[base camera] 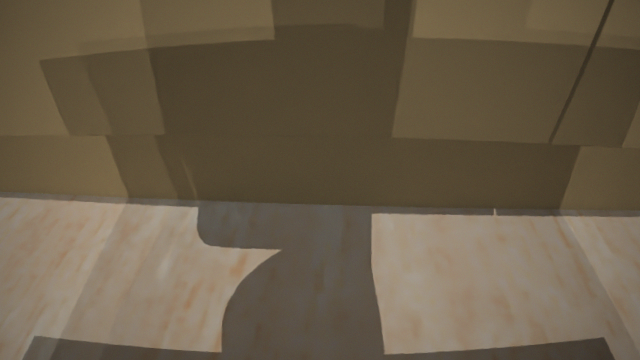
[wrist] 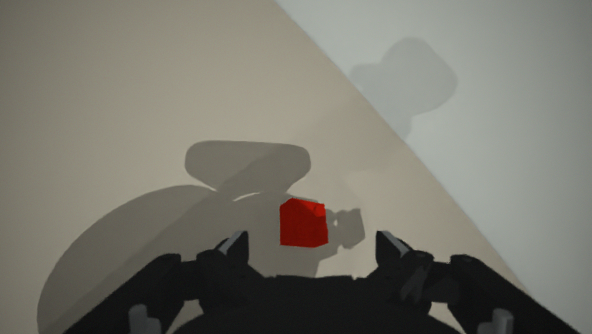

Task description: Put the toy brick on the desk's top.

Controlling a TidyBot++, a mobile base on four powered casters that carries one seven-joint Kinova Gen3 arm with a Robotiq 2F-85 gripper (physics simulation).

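Frame: origin at the arm's base, x left, y back, z up, level; metres.
Seen in the pictures: gripper, fingertip midpoint: (wrist: 311,245).
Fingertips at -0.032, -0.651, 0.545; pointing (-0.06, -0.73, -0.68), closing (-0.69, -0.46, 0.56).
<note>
Offsets run from my fingertips to a thing's top centre, as dx, dy, dz. "spot": to the spot under its first point. Level surfaces: height alone.
A red toy brick @(+0.007, -0.023, -0.007) (wrist: 303,223) lies on a beige surface in the wrist view, a little left of the middle between the fingertips and ahead of them. My gripper (wrist: 311,245) is open, with its two black fingers wide apart on either side of the brick's line and the brick not held. The gripper's shadow falls around the brick. I cannot tell from these views whether the beige surface is the desk's top. Neither the brick nor the gripper shows in the base camera view.
A pale grey-white surface (wrist: 520,125) meets the beige one along a slanting edge at the right of the wrist view. In the base camera view a brown panelled front @(spot: +0.074, +0.278, -0.751) (base camera: 280,100) stands across the upper part, above a light wood-patterned floor @(dz -0.941) (base camera: 465,280) with dark shadows.
</note>
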